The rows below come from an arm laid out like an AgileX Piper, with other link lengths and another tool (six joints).
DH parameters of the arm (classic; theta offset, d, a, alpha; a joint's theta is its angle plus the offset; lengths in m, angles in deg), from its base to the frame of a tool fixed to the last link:
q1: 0 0.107 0 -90
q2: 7.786 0 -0.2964 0
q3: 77.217 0 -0.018 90
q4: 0 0.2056 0 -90
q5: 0 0 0 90
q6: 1.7 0 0.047 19.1
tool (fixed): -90 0.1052 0 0
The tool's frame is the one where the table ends.
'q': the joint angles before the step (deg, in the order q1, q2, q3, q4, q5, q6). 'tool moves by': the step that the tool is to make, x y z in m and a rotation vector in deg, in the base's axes. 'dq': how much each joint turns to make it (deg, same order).
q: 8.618 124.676 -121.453 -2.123 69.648 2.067
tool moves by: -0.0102 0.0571 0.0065 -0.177 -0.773 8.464
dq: 8.492 -0.896 -0.020 -0.348 0.203 0.007
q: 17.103 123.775 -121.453 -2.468 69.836 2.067
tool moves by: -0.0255 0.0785 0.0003 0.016 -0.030 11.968
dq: 11.967 -0.059 0.030 0.003 -0.005 0.000
